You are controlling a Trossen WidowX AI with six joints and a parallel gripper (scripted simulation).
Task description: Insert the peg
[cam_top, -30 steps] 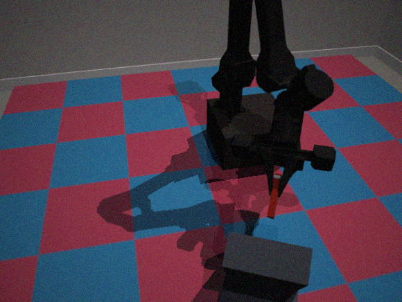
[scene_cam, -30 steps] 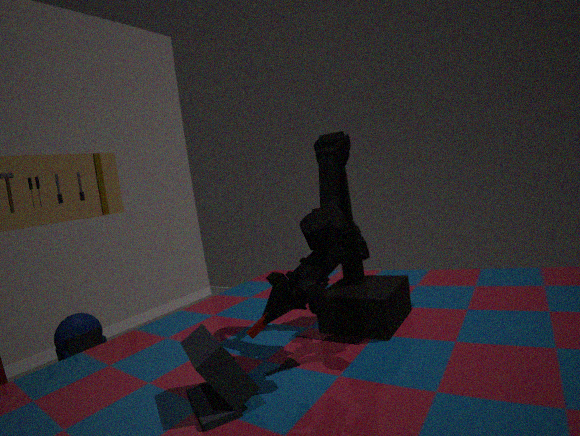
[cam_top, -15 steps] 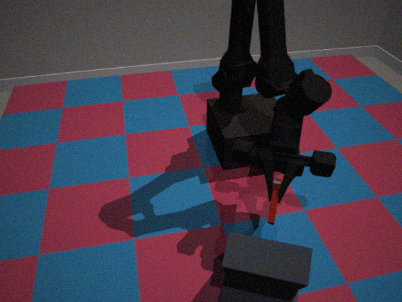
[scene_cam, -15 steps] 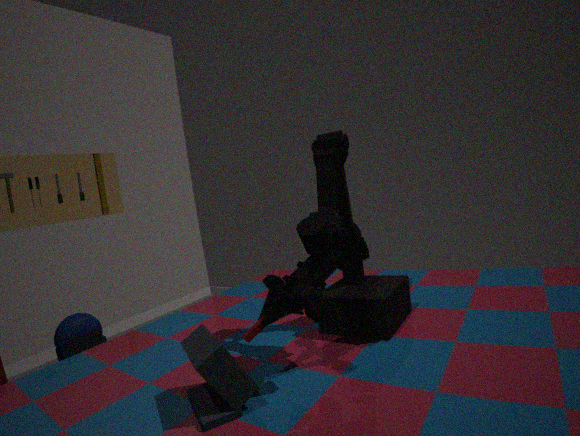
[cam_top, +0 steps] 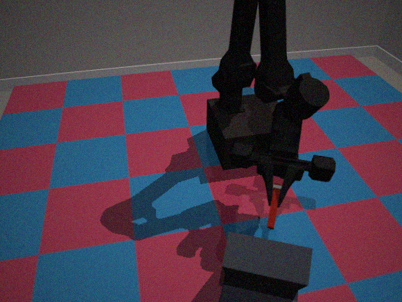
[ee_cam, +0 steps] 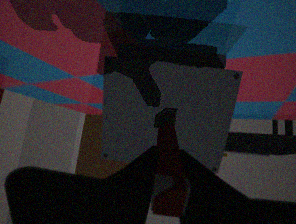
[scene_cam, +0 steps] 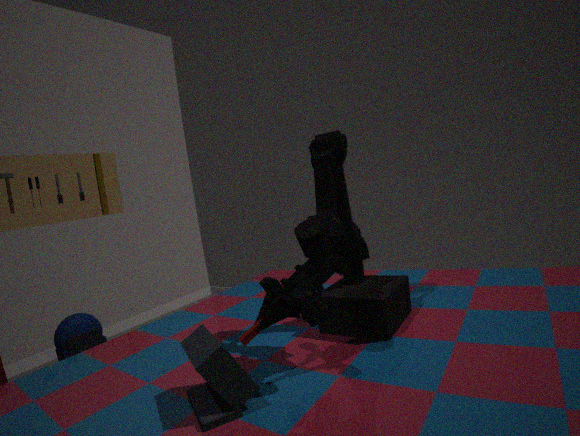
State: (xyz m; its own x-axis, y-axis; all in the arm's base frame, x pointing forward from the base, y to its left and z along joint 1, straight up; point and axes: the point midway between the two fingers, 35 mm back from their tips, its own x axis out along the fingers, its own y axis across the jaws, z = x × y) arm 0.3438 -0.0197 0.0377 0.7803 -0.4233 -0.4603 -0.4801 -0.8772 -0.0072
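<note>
The sloped panel is 8 cm ahead of my gripper tip, 4 cm to the right of it and 4 cm below it. From my gripper tip the other things lie so: peg 1 cm behind, 1 cm to the left, 1 cm above; dark stand 10 cm ahead, 5 cm to the right, 11 cm below.
</note>
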